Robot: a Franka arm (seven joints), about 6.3 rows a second.
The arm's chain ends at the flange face. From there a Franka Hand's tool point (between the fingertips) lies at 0.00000 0.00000 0.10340 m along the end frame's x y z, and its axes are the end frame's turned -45 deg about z.
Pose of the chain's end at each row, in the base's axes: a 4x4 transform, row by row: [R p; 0 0 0 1], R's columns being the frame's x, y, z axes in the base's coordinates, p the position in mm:
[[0.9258, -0.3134, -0.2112, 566.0], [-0.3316, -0.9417, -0.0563, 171.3], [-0.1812, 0.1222, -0.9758, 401.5], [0, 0, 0, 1]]
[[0.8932, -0.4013, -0.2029, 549.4], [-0.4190, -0.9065, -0.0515, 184.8], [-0.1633, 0.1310, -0.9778, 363.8], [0, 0, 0, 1]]
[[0.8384, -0.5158, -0.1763, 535.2], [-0.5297, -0.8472, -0.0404, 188.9], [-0.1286, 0.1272, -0.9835, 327.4], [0, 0, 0, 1]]
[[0.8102, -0.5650, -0.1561, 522.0], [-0.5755, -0.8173, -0.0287, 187.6], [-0.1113, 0.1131, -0.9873, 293.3], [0, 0, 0, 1]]
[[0.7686, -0.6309, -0.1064, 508.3], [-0.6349, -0.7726, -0.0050, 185.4], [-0.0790, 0.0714, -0.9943, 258.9], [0, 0, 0, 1]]
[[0.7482, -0.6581, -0.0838, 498.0], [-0.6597, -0.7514, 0.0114, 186.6], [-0.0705, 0.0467, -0.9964, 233.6], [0, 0, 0, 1]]
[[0.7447, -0.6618, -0.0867, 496.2], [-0.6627, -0.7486, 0.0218, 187.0], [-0.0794, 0.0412, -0.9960, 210.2], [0, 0, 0, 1]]
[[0.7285, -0.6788, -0.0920, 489.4], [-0.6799, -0.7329, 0.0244, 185.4], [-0.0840, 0.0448, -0.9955, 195.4], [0, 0, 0, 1]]
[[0.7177, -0.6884, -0.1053, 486.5], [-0.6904, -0.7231, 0.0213, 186.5], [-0.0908, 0.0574, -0.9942, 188.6], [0, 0, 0, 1]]
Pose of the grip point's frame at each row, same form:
[[0.8762, 0.4330, -0.2112, 544.2], [0.4314, -0.9004, -0.0563, 165.5], [-0.2145, -0.0417, -0.9758, 300.6], [0, 0, 0, 1]]
[[0.9153, 0.3478, -0.2029, 528.4], [0.3447, -0.9373, -0.0515, 179.5], [-0.2081, -0.0228, -0.9778, 262.7], [0, 0, 0, 1]]
[[0.9576, 0.2281, -0.1763, 517.0], [0.2245, -0.9736, -0.0404, 184.7], [-0.1809, -0.0010, -0.9835, 225.7], [0, 0, 0, 1]]
[[0.9724, 0.1734, -0.1561, 505.9], [0.1710, -0.9849, -0.0287, 184.6], [-0.1587, 0.0013, -0.9873, 191.2], [0, 0, 0, 1]]
[[0.9896, 0.0974, -0.1064, 497.3], [0.0974, -0.9953, -0.0050, 184.9], [-0.1063, -0.0054, -0.9943, 156.1], [0, 0, 0, 1]]
[[0.9944, 0.0637, -0.0838, 489.3], [0.0648, -0.9978, 0.0114, 187.8], [-0.0829, -0.0168, -0.9964, 130.6], [0, 0, 0, 1]]
[[0.9945, 0.0586, -0.0867, 487.2], [0.0607, -0.9979, 0.0218, 189.3], [-0.0853, -0.0270, -0.9960, 107.2], [0, 0, 0, 1]]
[[0.9951, 0.0351, -0.0920, 479.9], [0.0375, -0.9990, 0.0244, 187.9], [-0.0911, -0.0277, -0.9955, 92.5], [0, 0, 0, 1]]
[[0.9943, 0.0207, -0.1053, 475.6], [0.0231, -0.9995, 0.0213, 188.7], [-0.1048, -0.0236, -0.9942, 85.8], [0, 0, 0, 1]]

